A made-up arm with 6 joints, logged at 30 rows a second.
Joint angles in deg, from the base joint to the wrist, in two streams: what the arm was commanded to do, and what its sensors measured. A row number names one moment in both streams.
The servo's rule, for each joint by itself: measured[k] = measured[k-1] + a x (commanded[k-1-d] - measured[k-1]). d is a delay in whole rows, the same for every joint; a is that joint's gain. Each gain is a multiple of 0.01, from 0.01 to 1. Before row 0 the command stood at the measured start. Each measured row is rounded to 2 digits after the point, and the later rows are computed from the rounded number. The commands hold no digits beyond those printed.
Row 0, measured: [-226.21 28.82 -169.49 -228.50 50.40 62.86]
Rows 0 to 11, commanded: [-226.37 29.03 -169.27 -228.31 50.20 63.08]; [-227.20 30.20 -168.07 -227.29 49.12 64.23]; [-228.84 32.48 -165.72 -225.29 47.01 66.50]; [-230.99 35.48 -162.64 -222.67 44.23 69.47]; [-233.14 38.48 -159.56 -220.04 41.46 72.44]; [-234.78 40.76 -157.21 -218.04 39.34 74.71]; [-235.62 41.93 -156.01 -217.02 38.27 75.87]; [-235.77 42.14 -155.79 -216.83 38.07 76.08]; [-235.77 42.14 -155.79 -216.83 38.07 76.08]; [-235.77 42.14 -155.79 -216.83 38.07 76.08]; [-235.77 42.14 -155.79 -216.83 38.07 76.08]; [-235.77 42.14 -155.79 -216.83 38.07 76.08]
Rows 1 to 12, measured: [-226.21 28.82 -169.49 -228.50 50.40 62.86]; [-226.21 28.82 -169.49 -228.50 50.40 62.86]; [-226.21 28.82 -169.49 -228.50 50.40 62.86]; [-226.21 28.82 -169.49 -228.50 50.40 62.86]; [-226.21 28.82 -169.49 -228.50 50.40 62.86]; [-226.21 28.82 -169.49 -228.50 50.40 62.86]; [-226.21 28.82 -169.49 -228.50 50.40 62.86]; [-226.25 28.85 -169.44 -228.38 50.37 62.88]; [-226.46 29.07 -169.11 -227.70 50.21 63.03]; [-226.98 29.62 -168.30 -226.21 49.79 63.41]; [-227.86 30.56 -166.94 -224.02 49.07 64.08]; [-229.02 31.83 -165.17 -221.55 48.08 65.00]
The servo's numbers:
d 7
a 0.22 0.16 0.24 0.62 0.13 0.11

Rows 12 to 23, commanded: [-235.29 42.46 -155.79 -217.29 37.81 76.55]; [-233.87 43.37 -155.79 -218.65 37.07 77.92]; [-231.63 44.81 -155.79 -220.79 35.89 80.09]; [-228.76 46.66 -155.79 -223.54 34.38 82.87]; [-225.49 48.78 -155.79 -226.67 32.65 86.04]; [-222.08 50.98 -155.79 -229.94 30.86 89.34]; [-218.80 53.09 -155.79 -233.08 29.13 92.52]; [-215.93 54.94 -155.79 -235.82 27.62 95.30]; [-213.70 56.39 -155.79 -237.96 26.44 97.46]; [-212.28 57.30 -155.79 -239.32 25.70 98.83]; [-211.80 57.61 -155.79 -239.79 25.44 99.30]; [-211.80 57.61 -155.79 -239.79 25.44 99.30]
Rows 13 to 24, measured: [-230.29 33.26 -163.26 -219.37 46.94 66.07]; [-231.46 34.65 -161.52 -217.91 45.81 67.15]; [-232.41 35.85 -160.14 -217.24 44.80 68.13]; [-233.15 36.86 -159.10 -216.99 43.93 69.00]; [-233.73 37.70 -158.31 -216.89 43.17 69.78]; [-234.18 38.41 -157.71 -216.85 42.51 70.47]; [-234.53 39.01 -157.25 -216.84 41.93 71.09]; [-234.70 39.56 -156.90 -217.12 41.39 71.69]; [-234.52 40.17 -156.63 -218.07 40.83 72.38]; [-233.88 40.91 -156.43 -219.76 40.19 73.23]; [-232.75 41.83 -156.28 -222.10 39.43 74.29]; [-231.15 42.94 -156.16 -224.93 38.55 75.58]
